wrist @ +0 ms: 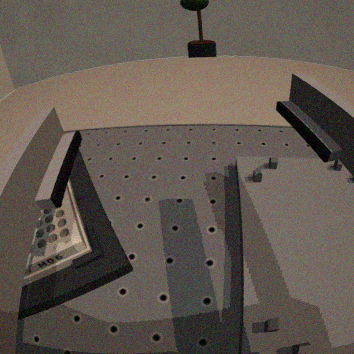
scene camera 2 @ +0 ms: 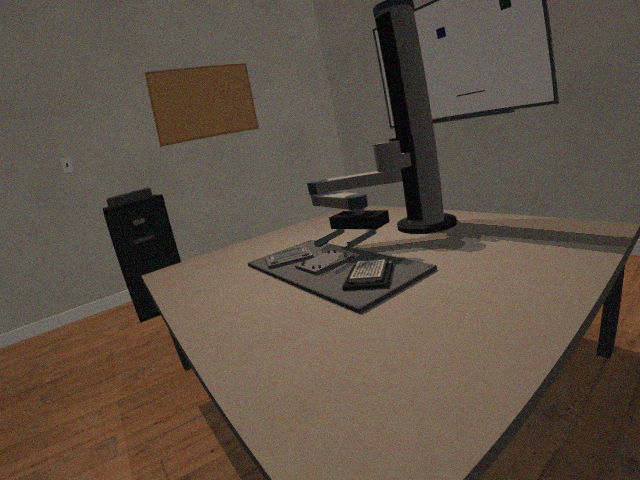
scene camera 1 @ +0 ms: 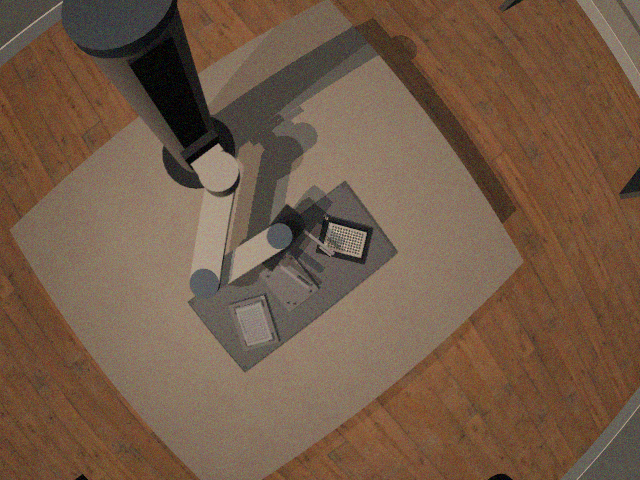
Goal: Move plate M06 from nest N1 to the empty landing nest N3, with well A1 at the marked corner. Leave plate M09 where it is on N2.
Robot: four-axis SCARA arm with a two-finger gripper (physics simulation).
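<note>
Plate M06 (scene camera 1: pixel 347 240) (scene camera 2: pixel 368 269) (wrist: pixel 50 259), pale with round wells, sits in a black nest (scene camera 1: pixel 367 246) (scene camera 2: pixel 366 285) (wrist: pixel 110 252); its label shows in the wrist view, where the left finger hides part of it. A grey nest with small pins (scene camera 1: pixel 289 291) (scene camera 2: pixel 314 266) (wrist: pixel 300 225) stands empty in the middle of the board. Another pale plate (scene camera 1: pixel 253 322) (scene camera 2: pixel 290 255), label unreadable, sits in a light nest (scene camera 1: pixel 275 335). No nest number or A1 mark is readable. My gripper (scene camera 1: pixel 318 267) (scene camera 2: pixel 332 244) (wrist: pixel 179 99) is open and empty, raised over the gap between the black and pinned nests.
The nests stand on a dark grey perforated board (scene camera 1: pixel 217 320) (scene camera 2: pixel 330 293) (wrist: pixel 150 185) on the beige table (scene camera 1: pixel 413 289) (scene camera 2: pixel 392 382). The arm's column (scene camera 1: pixel 155 93) (scene camera 2: pixel 421 134) rises behind the board. Arm shadows fall across the board and the pinned nest.
</note>
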